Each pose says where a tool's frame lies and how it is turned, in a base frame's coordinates. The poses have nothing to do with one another.
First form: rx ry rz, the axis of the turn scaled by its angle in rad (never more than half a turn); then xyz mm.
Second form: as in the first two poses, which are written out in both.
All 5 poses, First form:
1.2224, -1.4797, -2.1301, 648, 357, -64
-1.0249, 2.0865, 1.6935, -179, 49, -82
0.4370, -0.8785, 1.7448, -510, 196, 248
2.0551, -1.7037, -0.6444, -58, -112, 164
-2.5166, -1.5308, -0.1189, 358, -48, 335
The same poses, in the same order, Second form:
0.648, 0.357, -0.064, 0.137, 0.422, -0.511, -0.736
-0.179, 0.049, -0.082, 0.132, -0.353, 0.719, 0.584
-0.510, 0.196, 0.248, 0.540, 0.184, -0.369, 0.734
-0.058, -0.112, 0.164, 0.196, 0.734, -0.608, -0.230
0.358, -0.048, 0.335, 0.097, -0.850, -0.517, -0.040

